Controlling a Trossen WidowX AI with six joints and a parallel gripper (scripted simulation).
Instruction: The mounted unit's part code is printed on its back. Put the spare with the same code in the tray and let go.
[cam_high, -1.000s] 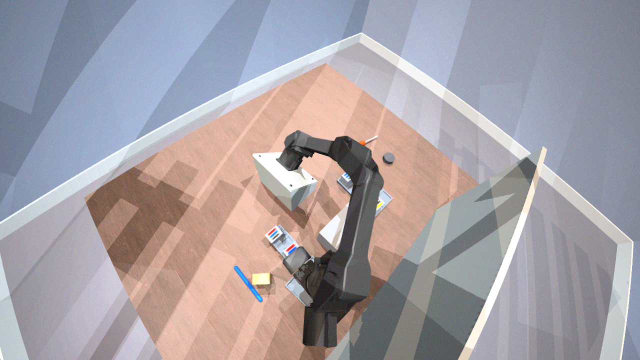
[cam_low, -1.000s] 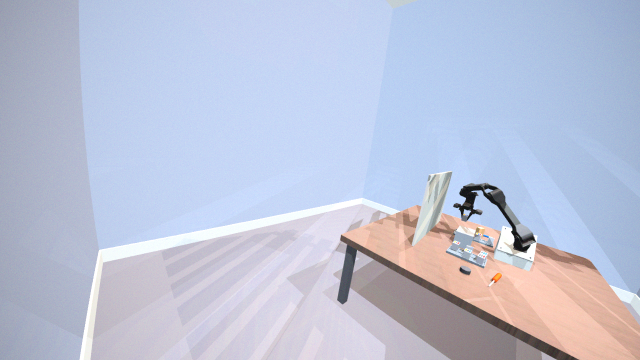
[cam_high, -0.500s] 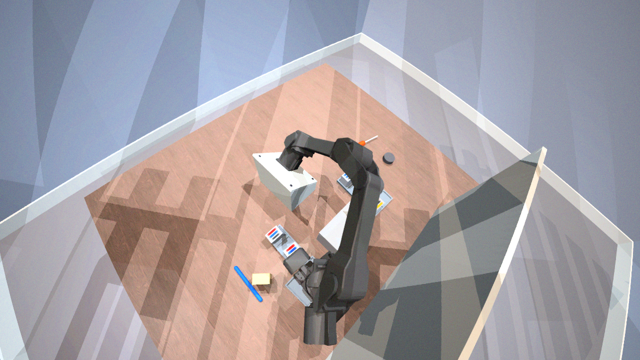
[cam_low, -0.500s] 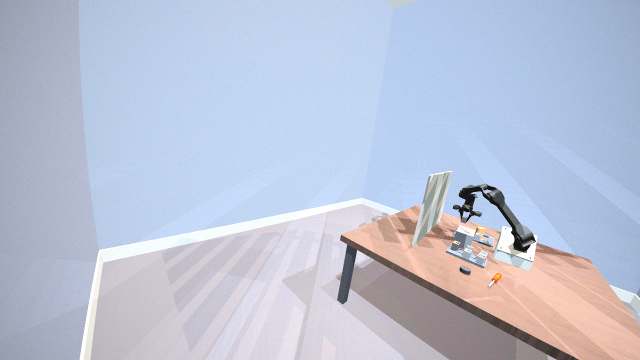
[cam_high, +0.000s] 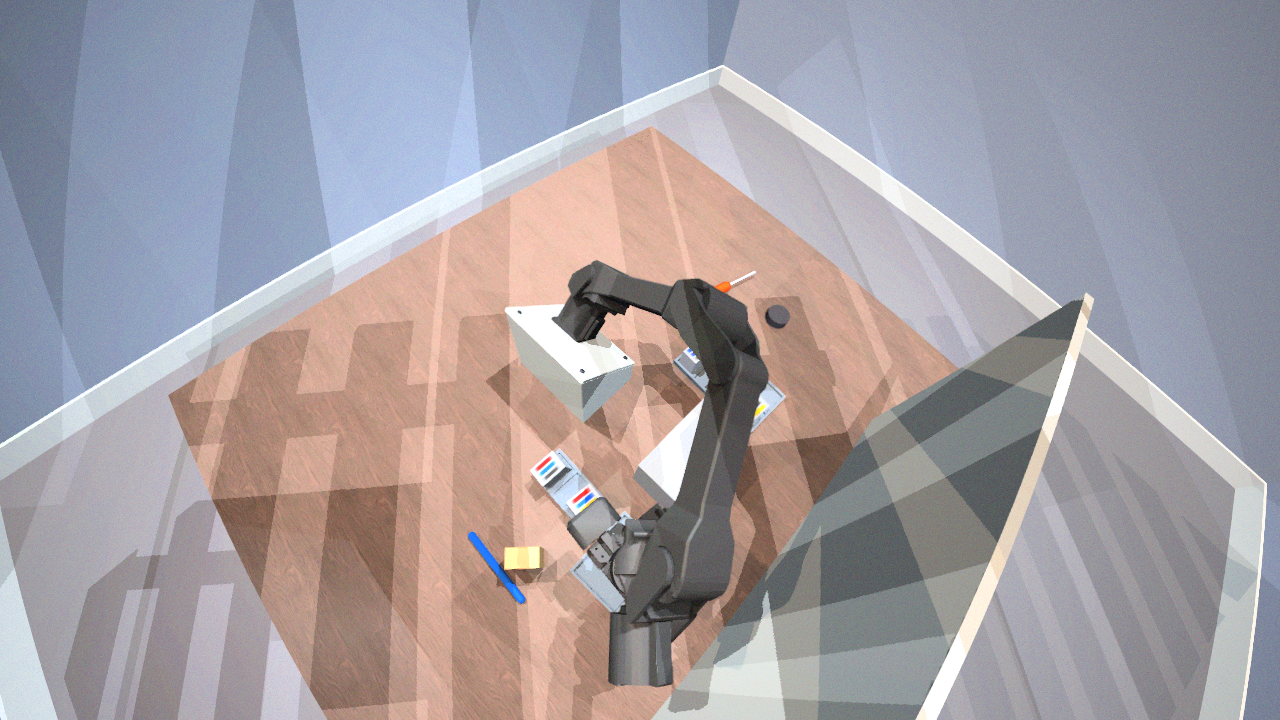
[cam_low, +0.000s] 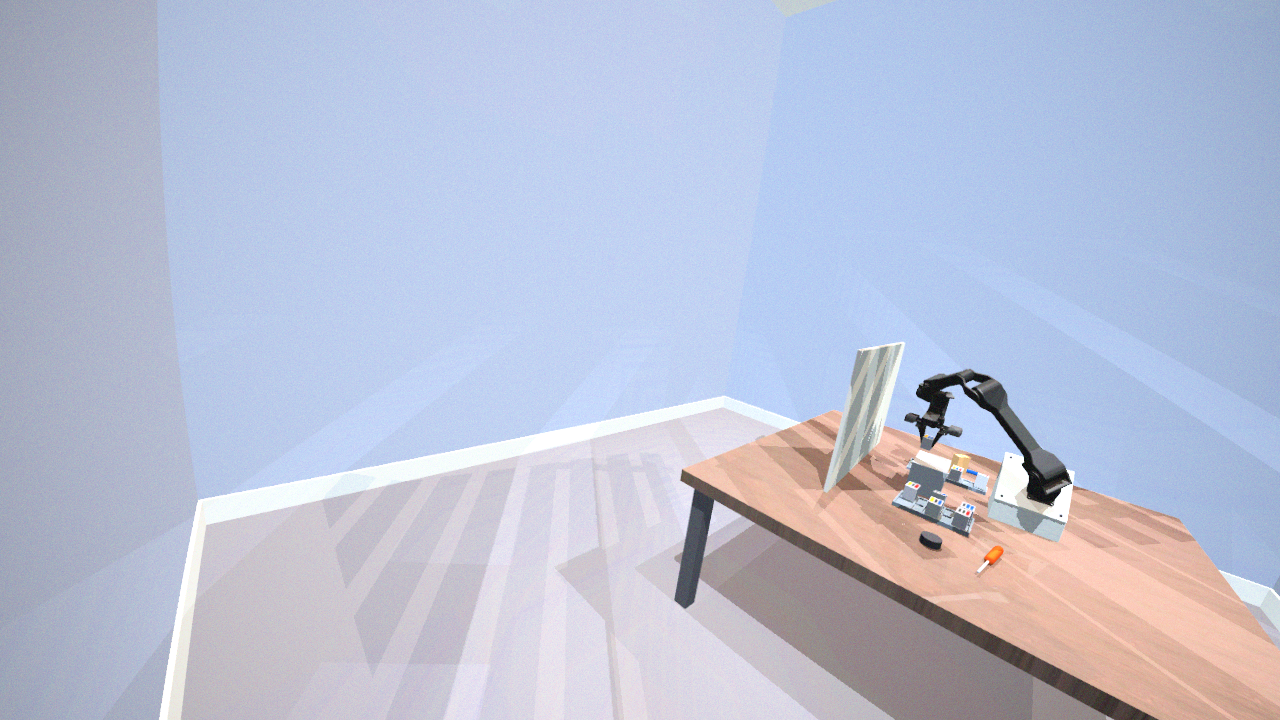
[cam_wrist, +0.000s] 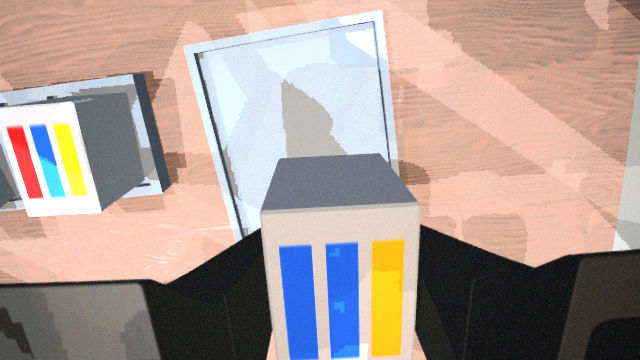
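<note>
Now: the flat grey tray 9 cm below my gripper tip, 1 cm to the left of it and 1 cm behind it. The rest, counted from my gripper tip: mounted unit: 21 cm to the left, 4 cm below, 3 cm behind; blue pen: 15 cm behind, 13 cm to the right, 9 cm below; tan block: 12 cm behind, 9 cm to the right, 6 cm below.
</note>
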